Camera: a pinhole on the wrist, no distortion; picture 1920 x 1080 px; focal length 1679.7 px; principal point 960.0 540.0 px. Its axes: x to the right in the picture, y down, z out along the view. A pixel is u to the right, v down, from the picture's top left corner.
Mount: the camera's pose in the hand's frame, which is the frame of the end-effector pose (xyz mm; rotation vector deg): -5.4 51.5 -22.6 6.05 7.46 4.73
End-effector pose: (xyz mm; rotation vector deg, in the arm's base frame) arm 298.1 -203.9 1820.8 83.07 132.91 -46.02
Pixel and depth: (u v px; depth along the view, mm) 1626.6 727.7 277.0
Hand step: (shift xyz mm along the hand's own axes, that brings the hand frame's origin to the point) 138.0 64.4 240.2
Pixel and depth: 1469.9 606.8 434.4
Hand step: 181.7 37.1 391.1
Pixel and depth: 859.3 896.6 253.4
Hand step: 9.4 78.2 235.1
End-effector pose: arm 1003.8 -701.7 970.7 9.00 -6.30 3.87
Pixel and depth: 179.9 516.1 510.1
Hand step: -170.7 -27.6 509.2
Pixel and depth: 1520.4 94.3 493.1
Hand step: 233.0 -112.7 428.6
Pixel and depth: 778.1 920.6 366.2
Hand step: -1.8 93.7 352.6
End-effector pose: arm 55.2 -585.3 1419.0 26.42 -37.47 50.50
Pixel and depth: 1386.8 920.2 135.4
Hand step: 44.4 71.4 110.0
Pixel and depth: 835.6 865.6 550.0
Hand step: 19.9 98.7 536.6
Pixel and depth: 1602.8 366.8 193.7
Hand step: 95.3 19.0 156.9
